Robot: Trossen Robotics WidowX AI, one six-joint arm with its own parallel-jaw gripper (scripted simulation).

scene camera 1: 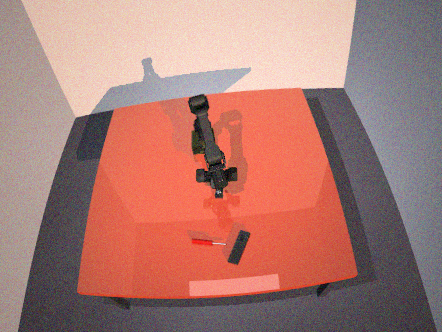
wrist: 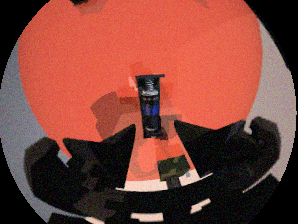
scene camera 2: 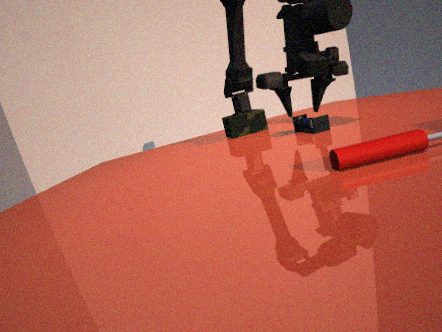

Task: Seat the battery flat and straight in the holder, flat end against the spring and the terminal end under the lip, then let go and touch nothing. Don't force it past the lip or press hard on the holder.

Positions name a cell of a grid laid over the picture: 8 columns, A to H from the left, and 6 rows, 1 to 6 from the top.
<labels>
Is my gripper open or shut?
Open.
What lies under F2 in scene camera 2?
My gripper.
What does my gripper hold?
Nothing.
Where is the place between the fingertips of my gripper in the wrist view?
At E4
</labels>
